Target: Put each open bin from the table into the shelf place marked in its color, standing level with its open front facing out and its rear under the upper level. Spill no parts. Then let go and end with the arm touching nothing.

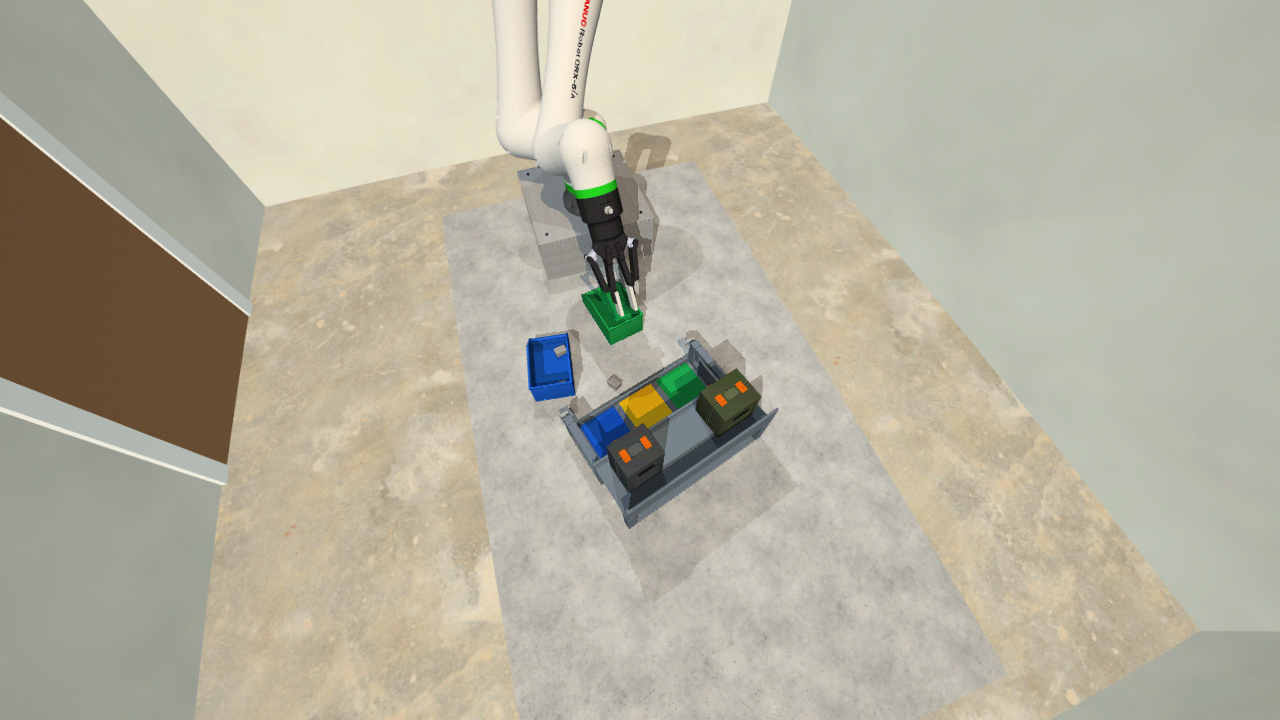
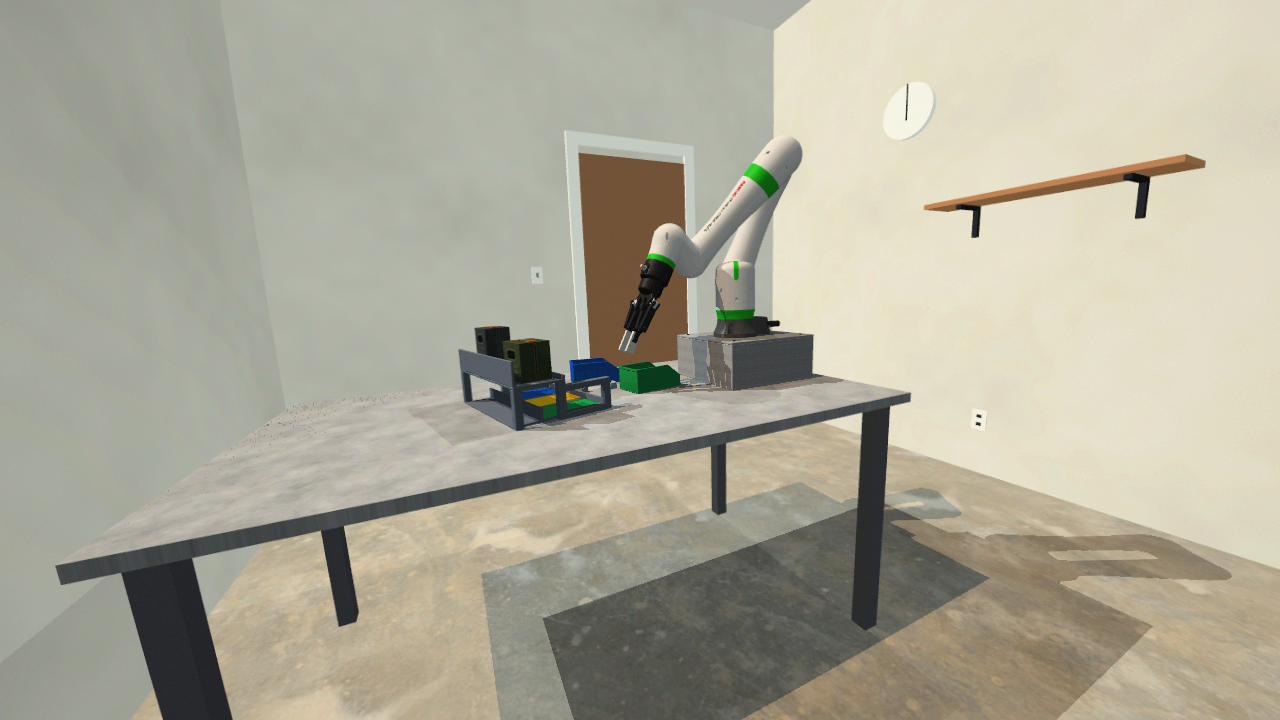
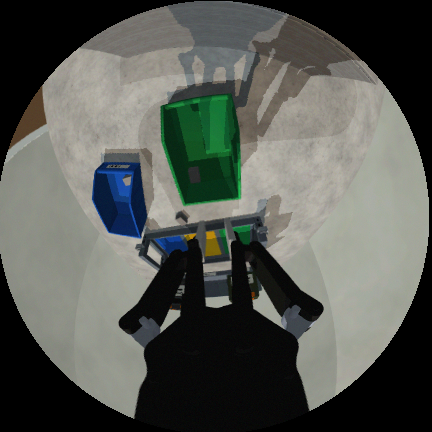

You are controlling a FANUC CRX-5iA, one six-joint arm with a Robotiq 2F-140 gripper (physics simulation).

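Places are measured from the arm's base along level axes (x ahead, y left, z up), in metres.
Pixels of known places: gripper, fingertip midpoint: (image 1: 627, 311) (image 2: 625, 351) (image 3: 214, 227); arm's base, origin of the base link: (image 2: 735, 335).
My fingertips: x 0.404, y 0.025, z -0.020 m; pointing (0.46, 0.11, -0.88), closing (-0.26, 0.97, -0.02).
Note:
Ahead of a thing's pixels: the offset from my fingertips to its top centre. "spot": to the spot under its first point.
The green bin {spot: dx -0.006, dy -0.004, dz -0.091 m} (image 1: 626, 330) (image 2: 646, 379) (image 3: 212, 187) stands upright on the table near the robot base, with a small grey patch inside it. The blue bin {spot: dx +0.132, dy -0.224, dz -0.083 m} (image 1: 550, 391) (image 2: 588, 368) (image 3: 116, 220) stands beside it and holds a grey part {dx +0.001, dy -0.186, dz -0.108 m} (image 1: 560, 351) (image 3: 127, 180). The shelf (image 1: 702, 466) (image 2: 487, 367) (image 3: 170, 233) has a blue place (image 1: 601, 428), a yellow place (image 1: 646, 407) and a green place (image 1: 682, 385) on its lower level. My gripper (image 1: 627, 310) (image 2: 625, 346) (image 3: 214, 227) is partly open and empty, its fingertips above the shelf-side end of the green bin.
A loose grey part {dx +0.127, dy -0.066, dz -0.111 m} (image 1: 614, 381) (image 3: 182, 217) lies on the table between the bins and the shelf. A dark grey box {dx +0.380, dy -0.067, dz +0.098 m} (image 1: 637, 456) (image 2: 492, 340) and an olive box {dx +0.303, dy +0.151, dz +0.073 m} (image 1: 729, 402) (image 2: 529, 360) stand on the upper level. The robot's base block (image 2: 772, 360) stands behind the green bin.

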